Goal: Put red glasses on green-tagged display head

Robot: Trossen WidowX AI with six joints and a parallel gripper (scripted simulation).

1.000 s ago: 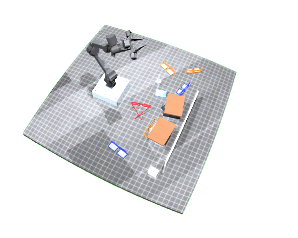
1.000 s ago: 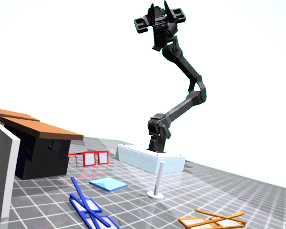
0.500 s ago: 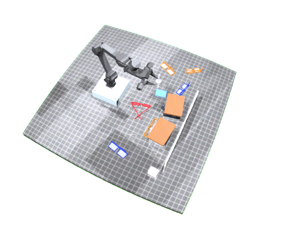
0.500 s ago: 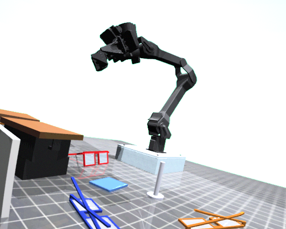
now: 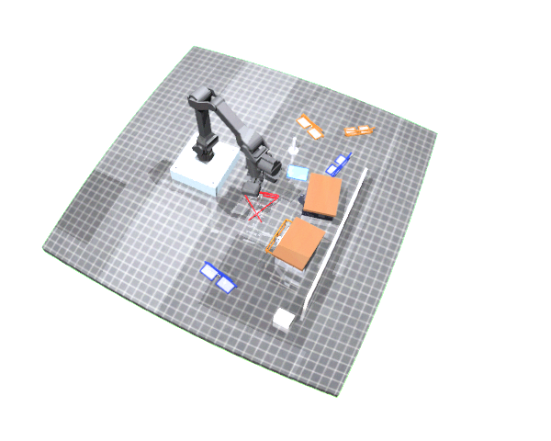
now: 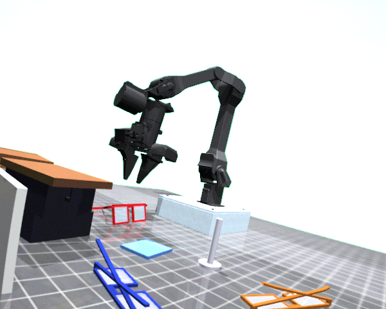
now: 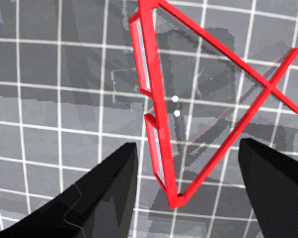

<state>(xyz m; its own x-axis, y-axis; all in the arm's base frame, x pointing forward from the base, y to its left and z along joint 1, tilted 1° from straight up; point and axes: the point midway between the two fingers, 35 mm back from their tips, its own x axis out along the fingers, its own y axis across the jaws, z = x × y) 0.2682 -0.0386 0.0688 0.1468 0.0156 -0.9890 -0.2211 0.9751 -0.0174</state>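
Now: the white post 28 cm to the left of my gripper tip and 7 cm below it. Also, from my gripper tip: long white wall 34 cm ahead, 4 cm below, 2 cm to the right; then light blue plate 19 cm to the left, 9 cm below, 7 cm ahead; then white cube 39 cm to the right, 32 cm ahead, 7 cm below.
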